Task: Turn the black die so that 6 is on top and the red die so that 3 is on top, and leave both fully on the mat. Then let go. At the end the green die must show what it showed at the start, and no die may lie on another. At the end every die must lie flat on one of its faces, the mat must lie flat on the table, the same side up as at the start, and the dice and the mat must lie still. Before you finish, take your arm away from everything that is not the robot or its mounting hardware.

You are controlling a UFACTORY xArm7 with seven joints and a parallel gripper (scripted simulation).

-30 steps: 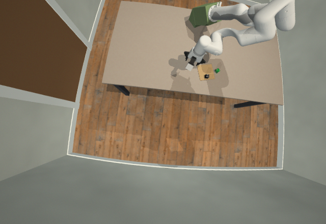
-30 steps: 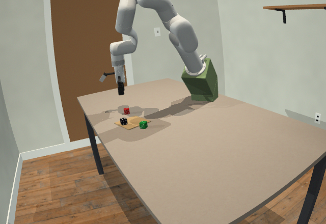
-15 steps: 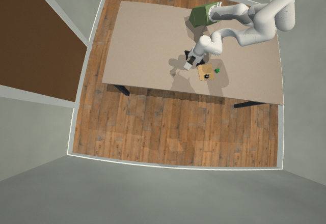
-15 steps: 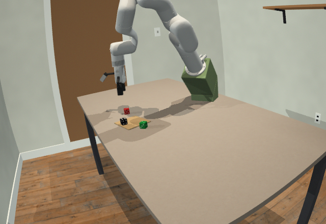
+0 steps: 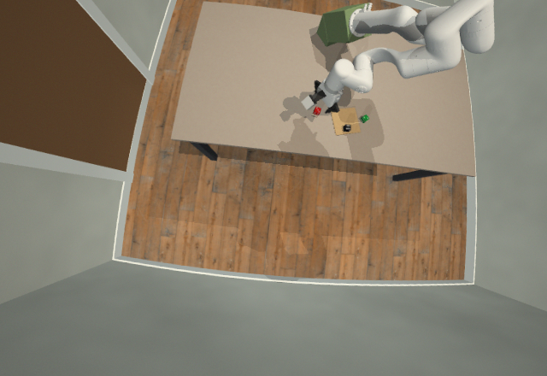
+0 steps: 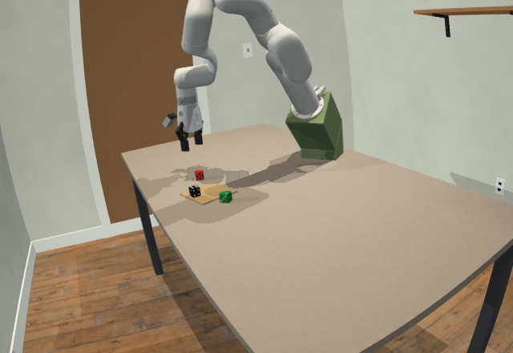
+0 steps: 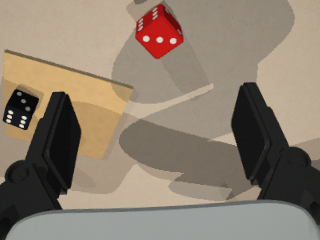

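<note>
Right now the red die is 10 mm behind my hand and 120 mm below it. Round my hand: tan mat: 170 mm to the left, 130 mm below; black die: 40 mm ahead, 170 mm to the left, 110 mm below; green die: 30 mm behind, 260 mm to the left, 120 mm below.
</note>
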